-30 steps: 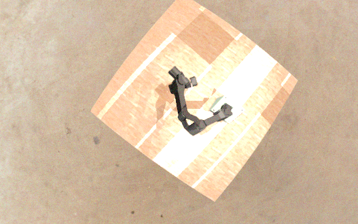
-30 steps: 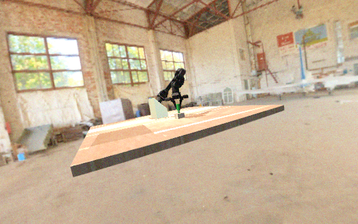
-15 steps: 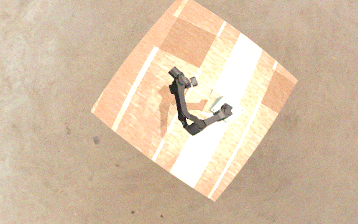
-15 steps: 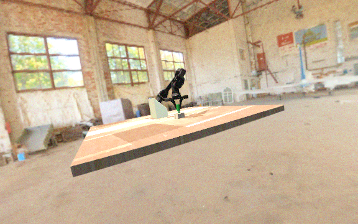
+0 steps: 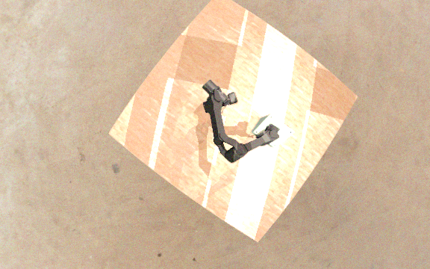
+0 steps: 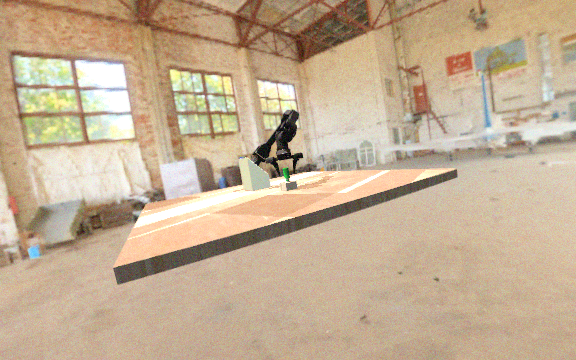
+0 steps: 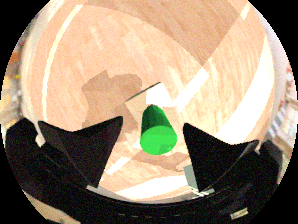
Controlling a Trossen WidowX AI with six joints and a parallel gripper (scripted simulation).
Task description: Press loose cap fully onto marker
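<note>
Right now the green marker cap is 1 cm above my gripper tip. The rest, counted from my gripper tip: holder block (6 cm below).
</note>
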